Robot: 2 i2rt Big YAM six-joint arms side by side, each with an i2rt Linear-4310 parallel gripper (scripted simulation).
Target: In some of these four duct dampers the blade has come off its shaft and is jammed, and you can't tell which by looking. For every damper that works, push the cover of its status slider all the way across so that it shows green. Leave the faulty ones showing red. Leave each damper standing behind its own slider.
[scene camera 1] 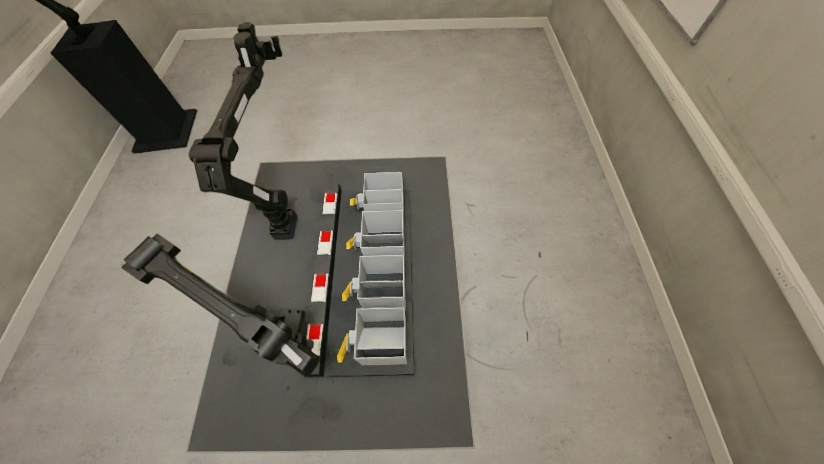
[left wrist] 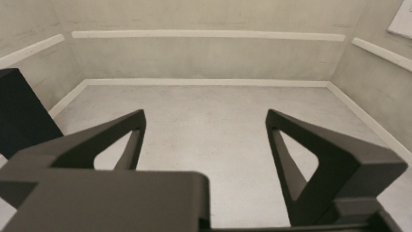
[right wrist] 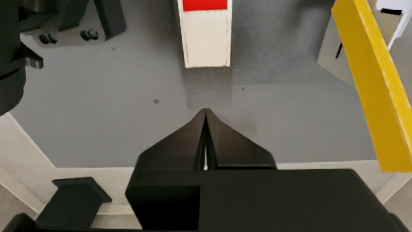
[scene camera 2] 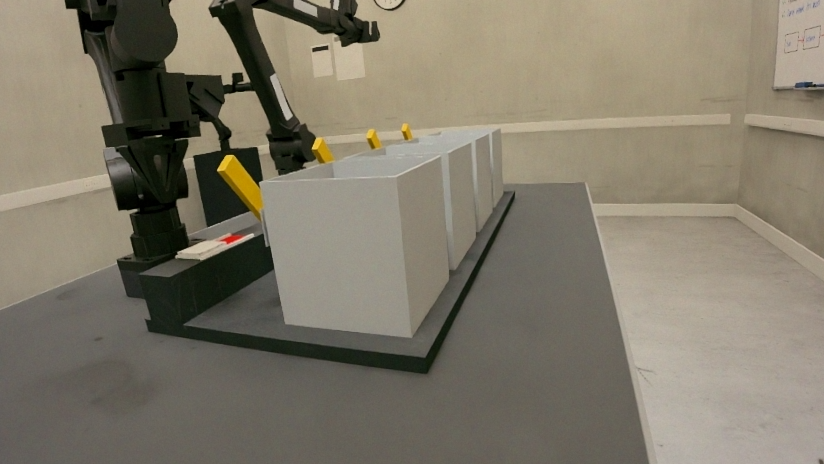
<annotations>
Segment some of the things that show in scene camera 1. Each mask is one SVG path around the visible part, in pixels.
A damper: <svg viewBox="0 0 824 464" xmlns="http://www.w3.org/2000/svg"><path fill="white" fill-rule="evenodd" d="M404 307L357 309L356 332L349 331L349 334L346 335L338 354L338 362L342 362L346 350L350 352L350 345L354 346L355 344L354 359L362 366L407 364ZM404 348L404 357L363 358L363 349ZM365 322L404 321L404 327L364 328Z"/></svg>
A damper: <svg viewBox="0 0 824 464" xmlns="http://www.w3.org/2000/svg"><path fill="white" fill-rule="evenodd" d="M364 173L363 194L357 194L357 198L350 199L350 205L357 204L358 210L359 207L364 207L364 211L403 210L404 220L402 172Z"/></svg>
</annotations>
